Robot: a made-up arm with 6 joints. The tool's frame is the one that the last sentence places. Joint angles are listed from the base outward.
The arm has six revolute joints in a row. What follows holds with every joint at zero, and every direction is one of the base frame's. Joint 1 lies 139.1 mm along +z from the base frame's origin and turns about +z. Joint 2 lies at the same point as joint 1 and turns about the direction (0.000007, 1, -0.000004). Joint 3 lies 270.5 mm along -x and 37 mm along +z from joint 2 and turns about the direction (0.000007, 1, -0.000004). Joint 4 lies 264.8 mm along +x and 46.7 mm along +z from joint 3 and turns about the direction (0.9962, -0.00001, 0.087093). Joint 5 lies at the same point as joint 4 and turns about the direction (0.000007, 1, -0.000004). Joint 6 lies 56.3 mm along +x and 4.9 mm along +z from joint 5 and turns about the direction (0.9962, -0.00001, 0.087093). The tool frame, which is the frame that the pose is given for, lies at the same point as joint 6; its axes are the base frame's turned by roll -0.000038, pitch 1.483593 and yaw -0.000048 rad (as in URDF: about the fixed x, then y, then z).
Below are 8 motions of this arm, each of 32 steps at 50 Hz.
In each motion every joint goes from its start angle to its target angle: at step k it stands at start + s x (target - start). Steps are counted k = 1, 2, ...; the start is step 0. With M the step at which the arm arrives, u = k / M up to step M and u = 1 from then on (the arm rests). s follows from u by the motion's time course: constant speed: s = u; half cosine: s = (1 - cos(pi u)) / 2; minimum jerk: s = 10 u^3 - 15 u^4 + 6 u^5.
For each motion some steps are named. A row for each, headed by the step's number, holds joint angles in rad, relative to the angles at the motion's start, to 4 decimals.
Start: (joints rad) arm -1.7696 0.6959 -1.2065 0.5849 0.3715 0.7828
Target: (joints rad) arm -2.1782 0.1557 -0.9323 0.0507 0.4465 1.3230
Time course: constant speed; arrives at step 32
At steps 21, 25, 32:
21: -0.2681 -0.3545 0.1799 -0.3506 0.0492 0.3545
25: -0.3192 -0.4220 0.2142 -0.4173 0.0586 0.4220
32: -0.4086 -0.5402 0.2742 -0.5342 0.0750 0.5402

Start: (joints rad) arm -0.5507 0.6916 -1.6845 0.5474 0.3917 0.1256
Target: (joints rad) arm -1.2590 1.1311 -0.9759 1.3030 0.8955 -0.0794
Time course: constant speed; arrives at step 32
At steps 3, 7, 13, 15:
3: -0.0664 0.0412 0.0664 0.0708 0.0472 -0.0192
7: -0.1549 0.0961 0.1550 0.1653 0.1102 -0.0448
13: -0.2877 0.1785 0.2879 0.3070 0.2047 -0.0833
15: -0.3320 0.2060 0.3322 0.3542 0.2362 -0.0961

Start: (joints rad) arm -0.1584 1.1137 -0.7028 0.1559 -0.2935 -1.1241
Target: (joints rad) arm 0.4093 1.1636 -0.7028 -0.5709 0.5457 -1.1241
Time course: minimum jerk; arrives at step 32
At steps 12, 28, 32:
12: 0.1562 0.0137 0.0000 -0.2000 0.2310 0.0000
28: 0.5586 0.0491 0.0000 -0.7151 0.8257 0.0000
32: 0.5677 0.0499 0.0000 -0.7268 0.8392 0.0000

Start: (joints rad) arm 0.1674 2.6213 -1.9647 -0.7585 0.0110 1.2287
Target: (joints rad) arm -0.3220 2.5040 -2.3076 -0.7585 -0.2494 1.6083
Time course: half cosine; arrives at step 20
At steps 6, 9, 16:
6: -0.1009 -0.0242 -0.0707 0.0000 -0.0537 0.0782
9: -0.2064 -0.0495 -0.1446 0.0000 -0.1098 0.1601
16: -0.4427 -0.1061 -0.3102 0.0000 -0.2355 0.3434

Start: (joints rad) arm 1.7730 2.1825 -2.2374 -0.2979 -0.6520 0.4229
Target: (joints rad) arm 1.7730 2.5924 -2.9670 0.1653 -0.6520 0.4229
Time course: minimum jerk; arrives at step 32
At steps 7, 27, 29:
7: 0.0000 0.0301 -0.0535 0.0340 0.0000 0.0000
27: 0.0000 0.3977 -0.7079 0.4494 0.0000 0.0000
29: 0.0000 0.4070 -0.7244 0.4599 0.0000 0.0000

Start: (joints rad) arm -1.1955 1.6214 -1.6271 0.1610 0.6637 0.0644
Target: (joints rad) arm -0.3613 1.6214 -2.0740 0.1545 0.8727 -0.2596
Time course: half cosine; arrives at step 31
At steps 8, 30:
8: 0.1297 0.0000 -0.0695 -0.0010 0.0325 -0.0504
30: 0.8321 0.0000 -0.4458 -0.0065 0.2085 -0.3232

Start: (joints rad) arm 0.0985 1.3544 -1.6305 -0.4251 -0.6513 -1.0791
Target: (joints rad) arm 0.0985 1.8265 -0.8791 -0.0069 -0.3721 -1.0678
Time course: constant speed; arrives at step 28
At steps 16, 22, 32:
16: 0.0000 0.2698 0.4294 0.2390 0.1595 0.0065
22: 0.0000 0.3709 0.5904 0.3286 0.2194 0.0089
32: 0.0000 0.4721 0.7514 0.4182 0.2792 0.0113

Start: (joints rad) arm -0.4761 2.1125 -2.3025 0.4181 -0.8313 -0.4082
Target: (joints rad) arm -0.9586 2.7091 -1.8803 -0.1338 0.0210 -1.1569
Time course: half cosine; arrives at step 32
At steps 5, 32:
5: -0.0285 0.0352 0.0249 -0.0326 0.0503 -0.0442
32: -0.4825 0.5966 0.4222 -0.5519 0.8523 -0.7487

